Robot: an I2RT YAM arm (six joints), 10 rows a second.
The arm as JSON. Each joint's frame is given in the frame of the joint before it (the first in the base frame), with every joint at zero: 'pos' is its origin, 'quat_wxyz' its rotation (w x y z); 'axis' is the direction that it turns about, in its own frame. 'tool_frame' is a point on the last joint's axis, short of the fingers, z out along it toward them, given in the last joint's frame.
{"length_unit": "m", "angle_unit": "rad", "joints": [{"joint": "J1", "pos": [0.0, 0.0, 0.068], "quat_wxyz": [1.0, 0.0, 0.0, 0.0], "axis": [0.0, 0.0, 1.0]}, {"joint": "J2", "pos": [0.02, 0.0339, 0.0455], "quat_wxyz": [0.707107, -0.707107, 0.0, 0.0], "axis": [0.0, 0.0, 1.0]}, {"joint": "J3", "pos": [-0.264, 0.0, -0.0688], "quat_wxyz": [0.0, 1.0, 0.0, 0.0], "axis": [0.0, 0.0, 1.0]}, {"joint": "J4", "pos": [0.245, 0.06, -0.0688], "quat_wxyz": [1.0, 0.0, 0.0, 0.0], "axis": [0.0, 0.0, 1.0]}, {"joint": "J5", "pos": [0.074, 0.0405, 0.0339], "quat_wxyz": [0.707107, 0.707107, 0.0, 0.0], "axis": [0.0, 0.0, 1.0]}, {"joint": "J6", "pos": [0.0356, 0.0, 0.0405], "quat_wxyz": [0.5, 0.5, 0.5, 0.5], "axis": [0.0, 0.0, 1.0]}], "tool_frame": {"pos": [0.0, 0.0, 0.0], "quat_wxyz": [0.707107, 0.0, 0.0, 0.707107]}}
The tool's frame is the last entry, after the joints.
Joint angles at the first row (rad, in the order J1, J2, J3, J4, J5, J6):
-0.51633 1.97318 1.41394 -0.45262 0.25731 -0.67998
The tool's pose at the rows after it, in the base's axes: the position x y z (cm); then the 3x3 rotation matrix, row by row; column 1 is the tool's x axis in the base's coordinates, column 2 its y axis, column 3 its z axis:
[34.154 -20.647 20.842], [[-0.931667 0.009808 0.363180], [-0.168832 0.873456 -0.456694], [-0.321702 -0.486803 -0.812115]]
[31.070 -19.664 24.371], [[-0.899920 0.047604 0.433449], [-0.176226 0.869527 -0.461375], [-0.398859 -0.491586 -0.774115]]
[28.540 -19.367 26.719], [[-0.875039 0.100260 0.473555], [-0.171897 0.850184 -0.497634], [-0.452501 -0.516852 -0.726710]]
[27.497 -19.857 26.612], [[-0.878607 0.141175 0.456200], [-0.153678 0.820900 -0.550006], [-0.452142 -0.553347 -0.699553]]
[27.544 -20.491 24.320], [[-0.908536 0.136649 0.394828], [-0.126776 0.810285 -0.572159], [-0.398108 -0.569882 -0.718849]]
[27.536 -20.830 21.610], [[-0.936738 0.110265 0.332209], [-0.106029 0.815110 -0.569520], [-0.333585 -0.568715 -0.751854]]
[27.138 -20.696 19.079], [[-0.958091 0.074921 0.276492], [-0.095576 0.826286 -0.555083], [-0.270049 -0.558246 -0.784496]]
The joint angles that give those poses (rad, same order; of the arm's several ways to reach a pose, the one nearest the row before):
-0.52471 1.86101 1.34946 -0.46979 0.21497 -0.67807
-0.54799 1.69278 1.26857 -0.47894 0.16880 -0.67922
-0.58004 1.57265 1.21330 -0.46750 0.15736 -0.68303
-0.60520 1.54324 1.16939 -0.41981 0.19399 -0.69218
-0.61475 1.58523 1.12976 -0.37824 0.24204 -0.70287
-0.61971 1.63558 1.08816 -0.34886 0.27409 -0.71394
-0.62123 1.67069 1.03667 -0.32710 0.29469 -0.72613

